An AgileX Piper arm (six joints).
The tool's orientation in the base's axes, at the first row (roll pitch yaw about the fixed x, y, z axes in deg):
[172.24, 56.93, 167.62]
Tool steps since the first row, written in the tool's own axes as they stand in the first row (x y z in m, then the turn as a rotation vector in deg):
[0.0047, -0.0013, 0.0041, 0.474, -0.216, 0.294]
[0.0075, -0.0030, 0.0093, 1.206, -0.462, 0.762]
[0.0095, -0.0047, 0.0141, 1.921, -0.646, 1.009]
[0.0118, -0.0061, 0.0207, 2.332, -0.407, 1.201]
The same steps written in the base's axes. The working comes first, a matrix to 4 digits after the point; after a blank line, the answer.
The tool's axes in the first row as the columns of a matrix, in the base's axes (used below as rounded here):
[-0.5330, 0.1019, 0.8400]
[0.1170, 0.9921, -0.0461]
[-0.8380, 0.0737, -0.5407]

[0.0008, -0.0009, -0.0063, -0.028, -0.172, -0.572]
[0.0035, -0.0025, -0.0115, -0.050, -0.352, -1.457]
[0.0063, -0.0042, -0.0159, -0.242, -0.463, -2.203]
[0.0105, -0.0056, -0.0215, -0.276, -0.186, -2.634]

